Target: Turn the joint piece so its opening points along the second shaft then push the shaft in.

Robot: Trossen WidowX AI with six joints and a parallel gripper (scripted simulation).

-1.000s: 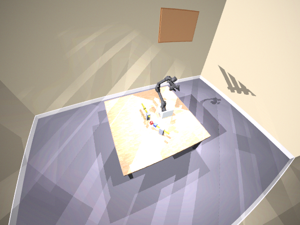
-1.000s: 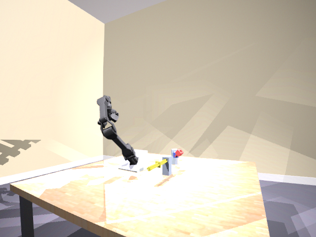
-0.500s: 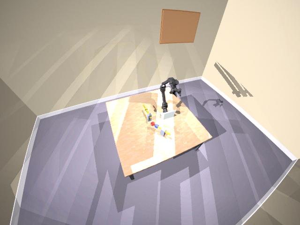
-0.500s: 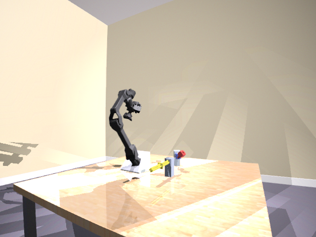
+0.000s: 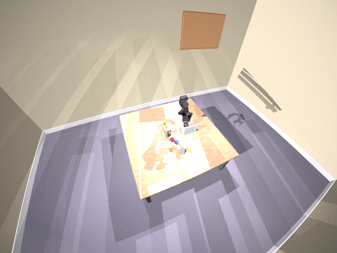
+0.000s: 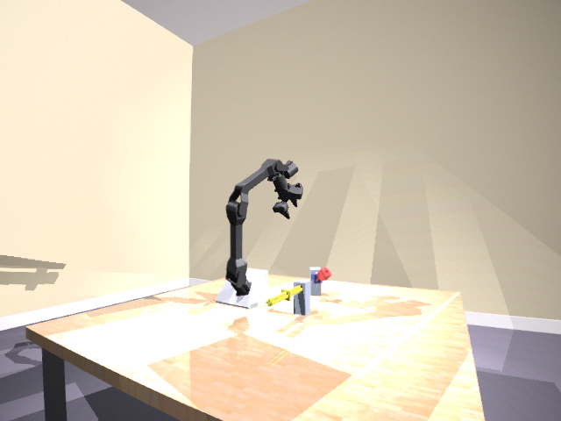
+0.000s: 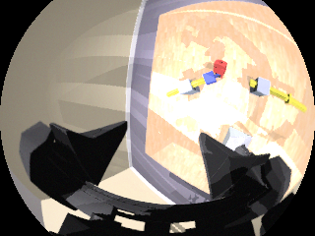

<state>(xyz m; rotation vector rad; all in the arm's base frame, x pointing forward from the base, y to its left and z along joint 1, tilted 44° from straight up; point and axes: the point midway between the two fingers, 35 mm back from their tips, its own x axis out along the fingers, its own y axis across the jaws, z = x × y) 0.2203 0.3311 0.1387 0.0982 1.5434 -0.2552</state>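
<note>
My gripper tip is 27 cm above the red square joint piece, 15 cm short of it and 4 cm to the left of it.
</note>
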